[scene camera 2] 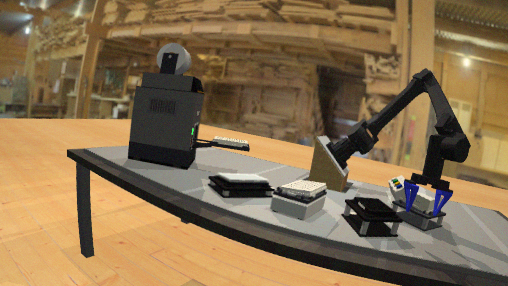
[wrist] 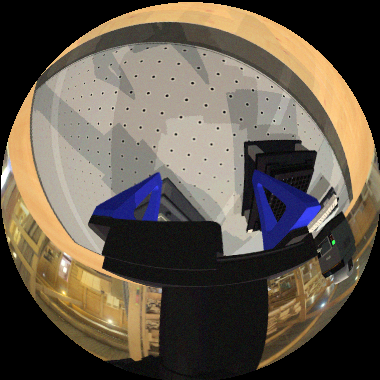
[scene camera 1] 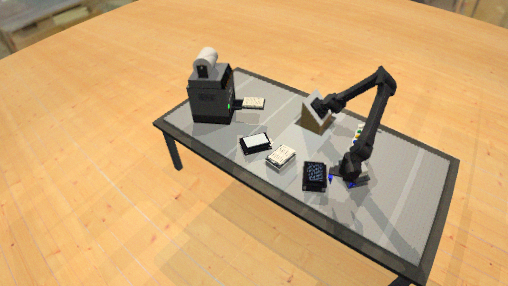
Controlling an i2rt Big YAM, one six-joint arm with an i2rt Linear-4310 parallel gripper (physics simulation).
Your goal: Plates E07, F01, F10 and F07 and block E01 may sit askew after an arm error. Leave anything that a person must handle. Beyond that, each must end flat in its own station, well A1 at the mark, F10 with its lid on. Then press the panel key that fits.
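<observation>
My gripper (scene camera 1: 341,182) (scene camera 2: 423,212) (wrist: 207,174) is open and points down at the rightmost station, its blue fingers apart on either side of the white block (scene camera 2: 423,199) in the scene camera 2 view. The arm hides most of this block in the scene camera 1 view. A black plate (scene camera 1: 314,171) (scene camera 2: 372,206) (wrist: 300,175) lies on a black stand beside the gripper. A cream plate (scene camera 1: 281,154) (scene camera 2: 301,188) sits on a light grey station (scene camera 2: 297,206). A white-topped plate (scene camera 1: 256,139) (scene camera 2: 242,177) lies on a low black station. Another cream plate (scene camera 1: 253,102) (scene camera 2: 230,140) is on the machine's tray. Labels are unreadable.
A button panel (scene camera 1: 359,133) (scene camera 2: 396,185) stands behind the block's station, partly covered by the arm. The tall dark machine (scene camera 1: 212,100) (scene camera 2: 162,125) (wrist: 338,247) shows a green light. The arm rises from a slanted wooden base (scene camera 1: 311,119) (scene camera 2: 325,166).
</observation>
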